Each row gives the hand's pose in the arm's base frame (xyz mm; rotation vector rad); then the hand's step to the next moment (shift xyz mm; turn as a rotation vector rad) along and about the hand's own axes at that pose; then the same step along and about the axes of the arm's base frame.
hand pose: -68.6 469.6 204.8 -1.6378 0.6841 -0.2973
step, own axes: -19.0 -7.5 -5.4 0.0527 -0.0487 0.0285
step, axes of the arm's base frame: -16.0 7.1 11.8 0.0702 -0.0054 0.0316
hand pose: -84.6 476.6 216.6 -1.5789 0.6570 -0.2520
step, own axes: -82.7 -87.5 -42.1 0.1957 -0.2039 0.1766
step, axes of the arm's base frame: -66.6 9.0 108.4 0.3042 0.0391 0.1303
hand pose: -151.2 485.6 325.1 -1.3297 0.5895 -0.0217
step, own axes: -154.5 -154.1 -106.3 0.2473 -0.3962 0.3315
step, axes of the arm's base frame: -127.9 -83.3 188.7 0.4727 0.1111 0.3038
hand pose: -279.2 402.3 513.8 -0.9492 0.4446 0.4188
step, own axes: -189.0 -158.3 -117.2 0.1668 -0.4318 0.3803
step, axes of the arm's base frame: -95.0 -208.2 148.7 0.4330 0.1221 0.3956
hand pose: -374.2 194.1 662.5 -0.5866 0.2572 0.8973
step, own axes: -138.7 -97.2 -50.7 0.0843 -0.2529 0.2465
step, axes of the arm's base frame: -5.4 -167.4 56.5 0.2448 0.0765 0.2570
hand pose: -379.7 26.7 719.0 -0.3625 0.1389 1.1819
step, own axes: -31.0 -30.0 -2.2 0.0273 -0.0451 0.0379
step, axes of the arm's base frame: 16.1 -37.9 13.2 0.0488 0.0223 0.0366
